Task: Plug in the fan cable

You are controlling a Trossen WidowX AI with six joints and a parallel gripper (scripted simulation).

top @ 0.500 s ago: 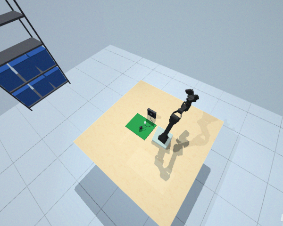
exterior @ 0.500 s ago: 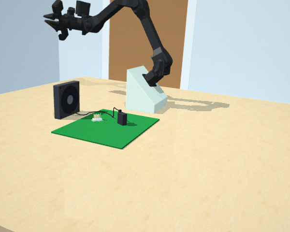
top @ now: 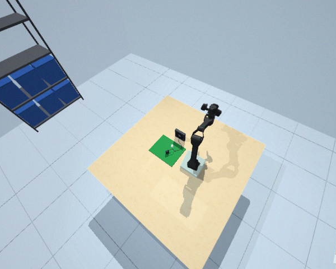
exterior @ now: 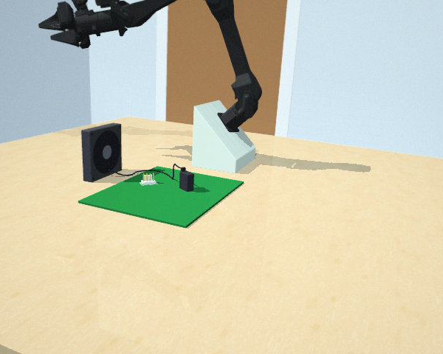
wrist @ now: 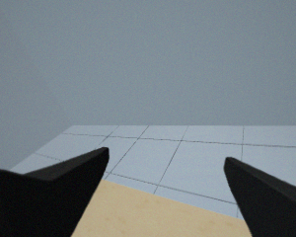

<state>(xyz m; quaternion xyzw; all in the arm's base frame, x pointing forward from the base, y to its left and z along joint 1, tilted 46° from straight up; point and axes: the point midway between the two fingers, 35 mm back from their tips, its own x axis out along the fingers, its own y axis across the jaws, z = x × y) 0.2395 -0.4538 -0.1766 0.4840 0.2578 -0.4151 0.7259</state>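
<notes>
My gripper tip is now 540 mm to the right of the black fan plug, 310 mm above it and 80 mm short of it. Also, from my gripper tip: white four-pin fan header 450 mm to the left, 330 mm below, 100 mm ahead; then green board 510 mm to the left, 340 mm below, 110 mm ahead; then black fan 320 mm to the left, 270 mm below, 100 mm ahead.
</notes>
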